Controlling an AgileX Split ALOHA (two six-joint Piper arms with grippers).
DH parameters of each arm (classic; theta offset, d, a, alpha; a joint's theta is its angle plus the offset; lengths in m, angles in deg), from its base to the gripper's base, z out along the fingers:
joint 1: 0 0.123 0 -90
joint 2: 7.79 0 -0.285 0
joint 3: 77.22 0 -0.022 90
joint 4: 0 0.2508 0 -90
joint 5: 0 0 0.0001 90
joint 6: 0 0.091 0 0
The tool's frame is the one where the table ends.
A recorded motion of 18 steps. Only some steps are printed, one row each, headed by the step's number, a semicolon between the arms.
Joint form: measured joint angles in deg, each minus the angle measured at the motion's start. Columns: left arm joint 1, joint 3, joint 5, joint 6, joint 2, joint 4; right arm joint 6, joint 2, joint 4, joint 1, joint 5, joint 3.
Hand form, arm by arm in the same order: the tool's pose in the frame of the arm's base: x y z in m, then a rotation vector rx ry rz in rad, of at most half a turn. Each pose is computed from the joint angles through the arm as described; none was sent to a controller.
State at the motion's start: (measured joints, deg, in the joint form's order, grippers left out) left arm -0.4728 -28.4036 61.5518 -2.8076 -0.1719 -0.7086; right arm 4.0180 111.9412 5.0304 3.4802 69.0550 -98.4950
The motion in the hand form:
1: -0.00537 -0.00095 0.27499 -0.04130 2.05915 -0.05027; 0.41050 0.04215 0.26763 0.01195 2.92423 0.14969
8: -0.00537 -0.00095 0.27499 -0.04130 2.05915 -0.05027; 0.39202 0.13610 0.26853 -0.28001 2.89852 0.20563
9: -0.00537 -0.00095 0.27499 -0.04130 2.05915 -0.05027; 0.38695 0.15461 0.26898 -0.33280 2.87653 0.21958
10: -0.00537 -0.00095 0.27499 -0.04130 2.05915 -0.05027; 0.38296 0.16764 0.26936 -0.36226 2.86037 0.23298
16: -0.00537 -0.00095 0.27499 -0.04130 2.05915 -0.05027; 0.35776 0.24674 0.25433 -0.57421 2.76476 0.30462
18: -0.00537 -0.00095 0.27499 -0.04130 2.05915 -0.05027; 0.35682 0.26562 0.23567 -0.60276 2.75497 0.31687
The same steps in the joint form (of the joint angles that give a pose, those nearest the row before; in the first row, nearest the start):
1: 0.00 0.00 0.00 0.00 0.00 0.00; 0.00 0.00 0.00 1.35 0.00 -0.17
8: 0.00 0.00 0.00 0.00 0.00 0.00; 1.54 0.00 0.42 14.56 -1.40 -0.24
9: 0.00 0.00 0.00 0.00 0.00 0.00; 1.97 0.00 0.42 17.21 -2.53 -0.24
10: 0.00 0.00 0.00 0.00 0.00 0.00; 2.53 0.00 0.48 19.07 -3.42 -0.24
16: 0.00 0.00 0.00 0.00 0.00 0.00; 4.07 2.52 0.58 30.11 -10.26 -0.31
18: 0.00 0.00 0.00 0.00 0.00 0.00; 4.70 5.18 0.61 32.23 -13.35 -0.31

